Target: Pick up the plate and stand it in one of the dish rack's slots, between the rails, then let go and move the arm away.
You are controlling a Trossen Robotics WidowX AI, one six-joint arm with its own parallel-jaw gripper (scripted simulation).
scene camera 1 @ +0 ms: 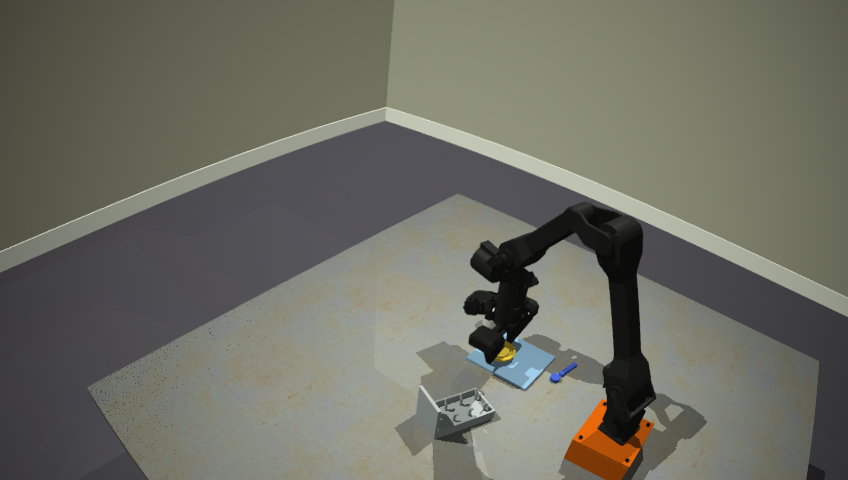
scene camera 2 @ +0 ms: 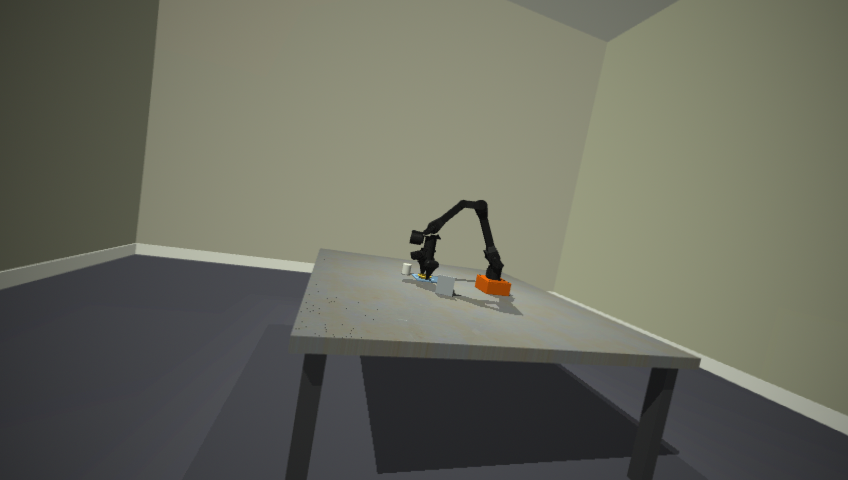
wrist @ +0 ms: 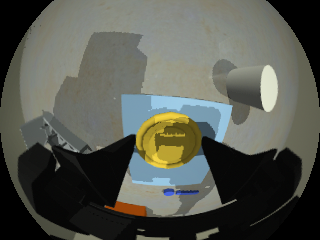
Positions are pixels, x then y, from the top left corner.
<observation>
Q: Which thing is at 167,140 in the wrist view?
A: A yellow plate.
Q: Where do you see a light blue mat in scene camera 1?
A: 528,363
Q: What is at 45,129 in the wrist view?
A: A grey dish rack.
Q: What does the gripper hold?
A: Nothing.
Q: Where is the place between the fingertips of the gripper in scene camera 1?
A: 498,353
</observation>
